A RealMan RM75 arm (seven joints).
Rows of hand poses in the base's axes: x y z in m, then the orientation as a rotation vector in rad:
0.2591 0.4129 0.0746 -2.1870 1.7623 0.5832
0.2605 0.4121 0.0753 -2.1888 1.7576 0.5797
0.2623 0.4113 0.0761 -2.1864 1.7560 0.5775
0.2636 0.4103 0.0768 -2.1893 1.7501 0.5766
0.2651 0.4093 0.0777 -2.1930 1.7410 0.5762
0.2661 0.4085 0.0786 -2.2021 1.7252 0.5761
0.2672 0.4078 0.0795 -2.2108 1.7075 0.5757
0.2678 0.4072 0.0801 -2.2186 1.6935 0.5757
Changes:
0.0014 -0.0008 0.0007 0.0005 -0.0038 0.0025
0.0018 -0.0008 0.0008 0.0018 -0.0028 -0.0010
0.0013 -0.0010 0.0007 0.0012 -0.0023 0.0039
0.0015 -0.0010 0.0009 0.0027 -0.0031 0.0058
0.0010 -0.0008 0.0009 0.0031 -0.0043 0.0116
0.0011 -0.0007 0.0009 0.0042 -0.0053 0.0122
0.0006 -0.0006 0.0006 0.0028 -0.0037 0.0102

